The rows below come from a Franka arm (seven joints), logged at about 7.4 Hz.
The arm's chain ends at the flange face. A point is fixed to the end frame.
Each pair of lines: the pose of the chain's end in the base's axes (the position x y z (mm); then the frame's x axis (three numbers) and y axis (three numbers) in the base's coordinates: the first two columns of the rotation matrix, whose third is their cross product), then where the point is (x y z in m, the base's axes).
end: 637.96, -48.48, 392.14, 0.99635, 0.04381, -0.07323, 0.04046, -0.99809, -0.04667
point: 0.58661 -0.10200 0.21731
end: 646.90, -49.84, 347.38, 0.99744, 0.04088, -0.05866, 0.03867, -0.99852, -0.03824
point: 0.59804 -0.10461 0.17222
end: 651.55, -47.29, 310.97, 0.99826, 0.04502, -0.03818, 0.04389, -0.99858, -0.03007
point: 0.60660 -0.10356 0.13524
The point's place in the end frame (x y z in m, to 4 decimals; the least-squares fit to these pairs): -0.0407 0.0595 0.1757
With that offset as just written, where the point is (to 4 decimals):
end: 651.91, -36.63, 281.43, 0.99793, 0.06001, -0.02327, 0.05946, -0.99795, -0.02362
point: 0.6105 -0.0946 0.1054
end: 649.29, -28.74, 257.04, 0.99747, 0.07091, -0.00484, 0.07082, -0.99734, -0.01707
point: 0.6118 -0.0880 0.0805
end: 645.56, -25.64, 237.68, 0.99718, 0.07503, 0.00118, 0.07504, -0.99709, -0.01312
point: 0.6095 -0.0857 0.0612
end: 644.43, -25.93, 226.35, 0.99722, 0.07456, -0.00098, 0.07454, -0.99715, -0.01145
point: 0.6080 -0.0863 0.0500
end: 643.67, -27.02, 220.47, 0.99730, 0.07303, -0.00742, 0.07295, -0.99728, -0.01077
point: 0.6060 -0.0875 0.0444
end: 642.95, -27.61, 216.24, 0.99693, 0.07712, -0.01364, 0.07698, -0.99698, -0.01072
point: 0.6044 -0.0884 0.0405
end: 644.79, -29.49, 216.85, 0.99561, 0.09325, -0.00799, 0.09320, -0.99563, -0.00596
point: 0.6083 -0.0916 0.0411
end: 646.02, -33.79, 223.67, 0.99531, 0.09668, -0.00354, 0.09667, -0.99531, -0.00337
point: 0.6106 -0.0964 0.0479
